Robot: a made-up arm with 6 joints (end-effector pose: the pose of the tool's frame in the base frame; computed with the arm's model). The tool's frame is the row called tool.
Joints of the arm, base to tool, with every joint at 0 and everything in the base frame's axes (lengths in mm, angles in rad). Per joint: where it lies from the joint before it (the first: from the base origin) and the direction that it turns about. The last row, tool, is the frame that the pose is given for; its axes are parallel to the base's.
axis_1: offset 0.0 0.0 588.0 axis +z
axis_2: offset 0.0 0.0 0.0 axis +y
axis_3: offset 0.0 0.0 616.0 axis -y
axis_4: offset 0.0 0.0 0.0 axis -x
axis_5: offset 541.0 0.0 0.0 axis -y
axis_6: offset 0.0 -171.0 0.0 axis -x
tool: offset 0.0 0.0 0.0
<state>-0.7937 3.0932 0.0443 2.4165 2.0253 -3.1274</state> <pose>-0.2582 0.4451 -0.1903 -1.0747 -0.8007 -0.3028</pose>
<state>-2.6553 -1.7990 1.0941 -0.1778 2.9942 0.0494</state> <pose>0.9088 0.6708 0.6110 0.4447 0.4277 -2.5766</pose>
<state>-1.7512 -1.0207 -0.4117 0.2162 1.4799 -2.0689</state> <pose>-0.1459 0.1307 1.2496 -0.1378 -1.1735 0.4878</pose>
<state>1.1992 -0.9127 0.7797 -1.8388 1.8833 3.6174</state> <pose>-0.1835 -0.3463 1.5218 -0.3420 0.2870 -0.0177</pose>
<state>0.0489 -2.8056 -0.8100 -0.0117 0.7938 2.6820</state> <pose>-0.4154 -0.1915 0.5002 -0.4936 -0.6975 -2.8814</pose>
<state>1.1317 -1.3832 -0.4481 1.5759 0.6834 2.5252</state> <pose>-0.1800 -0.3812 1.2397 1.5207 1.2022 2.0320</pose>
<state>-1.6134 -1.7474 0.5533 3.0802 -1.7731 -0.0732</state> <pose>0.2120 0.9668 0.8760 -0.6445 0.8069 1.4323</pose>
